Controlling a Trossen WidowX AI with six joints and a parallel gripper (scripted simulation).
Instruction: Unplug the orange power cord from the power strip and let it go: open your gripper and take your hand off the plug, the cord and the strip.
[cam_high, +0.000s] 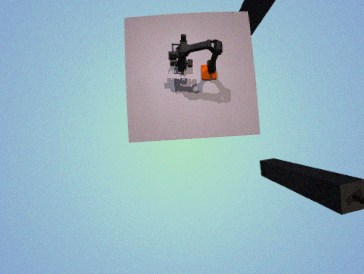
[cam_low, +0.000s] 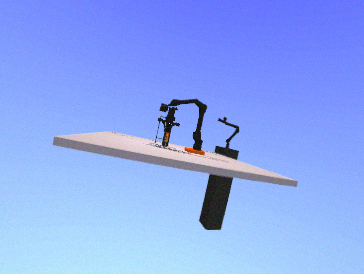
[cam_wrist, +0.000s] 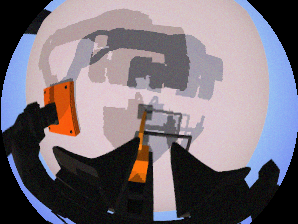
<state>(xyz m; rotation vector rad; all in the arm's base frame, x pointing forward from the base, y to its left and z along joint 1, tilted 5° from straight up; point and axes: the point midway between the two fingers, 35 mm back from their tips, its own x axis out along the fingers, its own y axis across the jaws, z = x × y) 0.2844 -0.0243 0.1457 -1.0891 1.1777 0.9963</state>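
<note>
My gripper tip is 70 mm to the left of the orange plug, 20 mm past it and 10 mm above it.
</note>
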